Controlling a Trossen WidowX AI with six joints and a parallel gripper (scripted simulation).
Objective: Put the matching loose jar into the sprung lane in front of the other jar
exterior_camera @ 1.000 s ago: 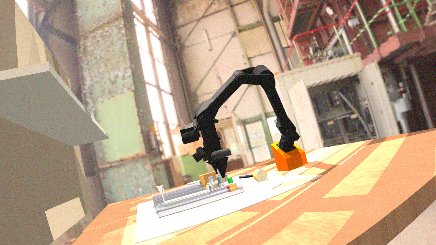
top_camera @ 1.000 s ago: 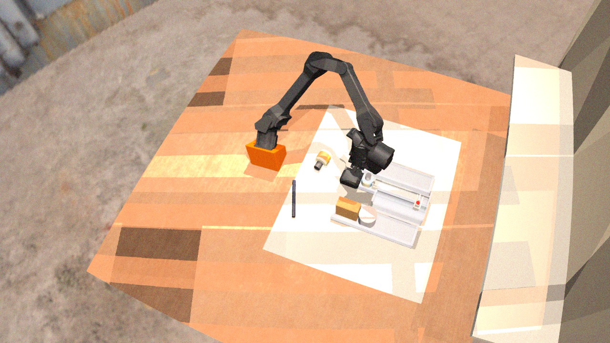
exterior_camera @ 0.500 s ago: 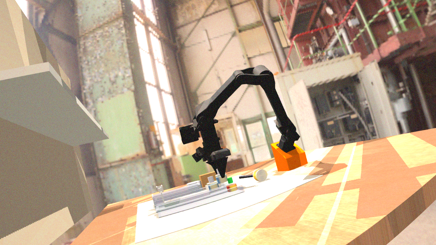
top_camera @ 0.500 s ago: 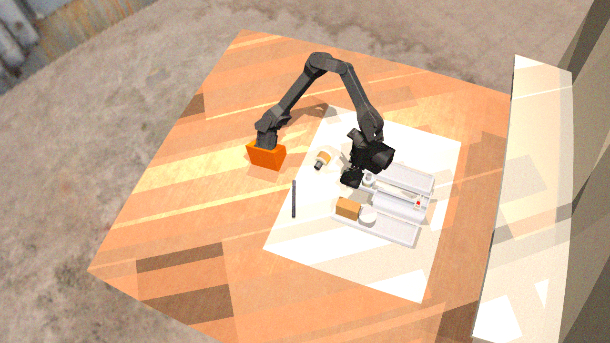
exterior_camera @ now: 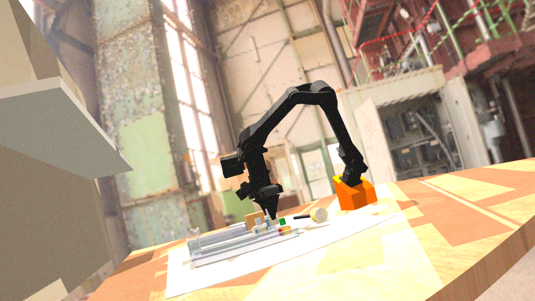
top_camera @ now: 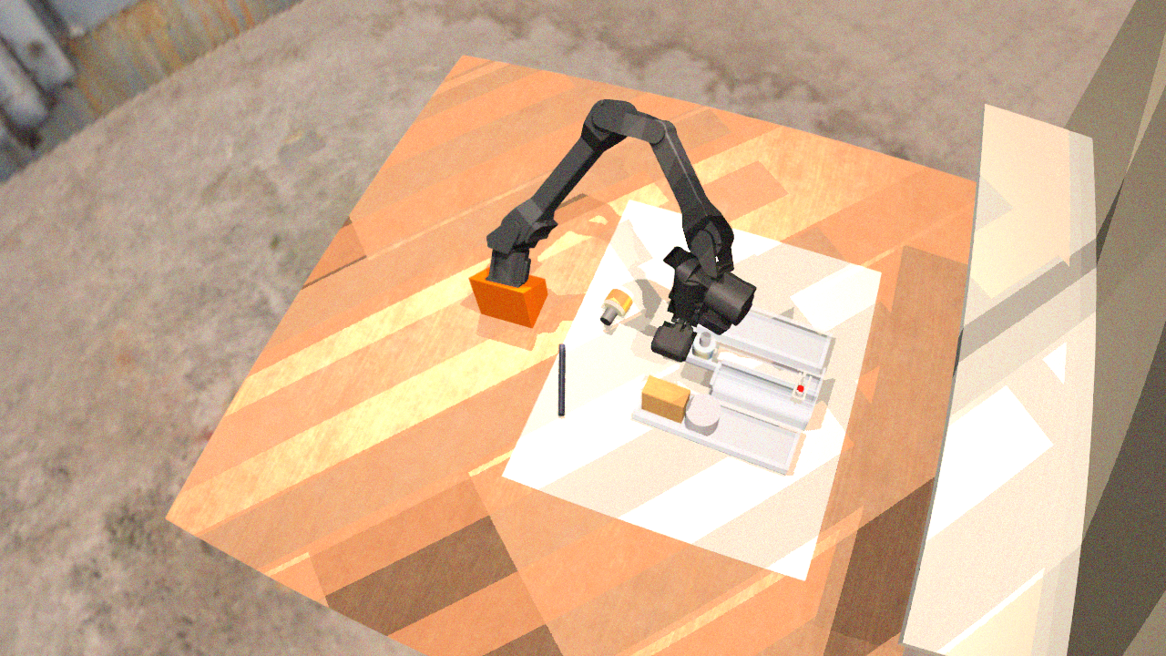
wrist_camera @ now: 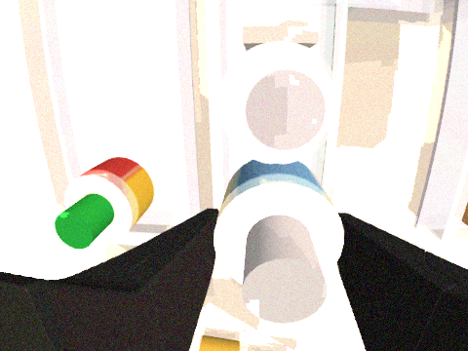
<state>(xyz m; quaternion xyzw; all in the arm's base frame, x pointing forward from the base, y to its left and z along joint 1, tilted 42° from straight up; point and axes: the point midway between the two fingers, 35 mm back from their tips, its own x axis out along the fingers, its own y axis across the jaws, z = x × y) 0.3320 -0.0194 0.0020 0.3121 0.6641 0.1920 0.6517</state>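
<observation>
My gripper tip is 6 cm short of the white mat, 3 cm to the left of it and 5 cm above it. Also, from my gripper tip: pusher plate (14 cm ahead, 5 cm to the right); then tan box (13 cm to the right, 1 cm below); then grey lane tray (14 cm ahead, 5 cm to the right, 3 cm below).
</observation>
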